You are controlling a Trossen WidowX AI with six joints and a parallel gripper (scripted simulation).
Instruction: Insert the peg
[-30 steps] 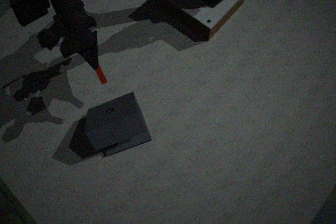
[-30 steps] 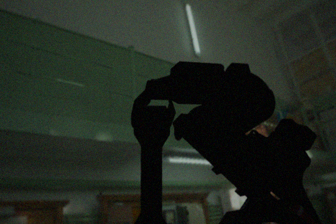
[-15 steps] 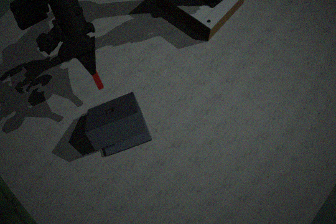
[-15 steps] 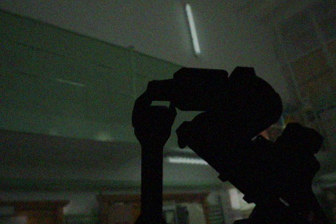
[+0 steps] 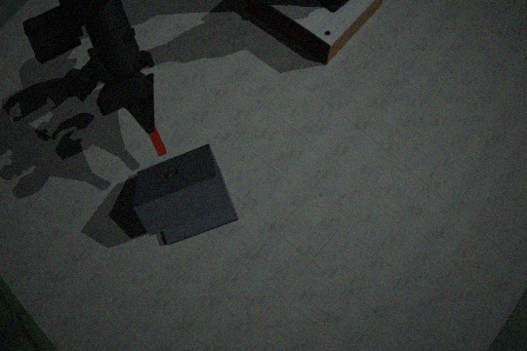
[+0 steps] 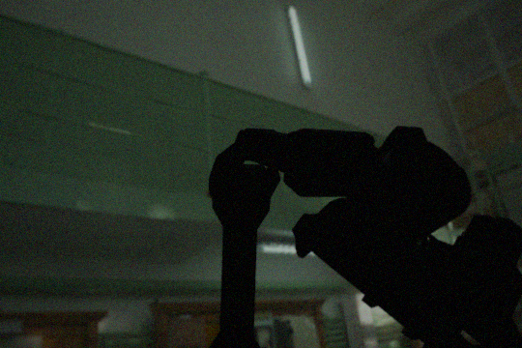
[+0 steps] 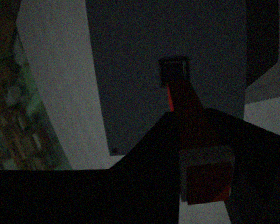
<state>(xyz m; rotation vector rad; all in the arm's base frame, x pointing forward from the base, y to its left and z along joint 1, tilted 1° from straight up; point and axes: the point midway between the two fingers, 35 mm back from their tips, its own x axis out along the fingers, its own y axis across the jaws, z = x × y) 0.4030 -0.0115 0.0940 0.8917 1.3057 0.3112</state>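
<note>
The sloped dark panel is 70 mm to the left of my gripper tip, 70 mm below it and 30 mm ahead of it. From my gripper tip the other things lie so: red peg 10 mm to the right, 10 mm behind, 10 mm above.
</note>
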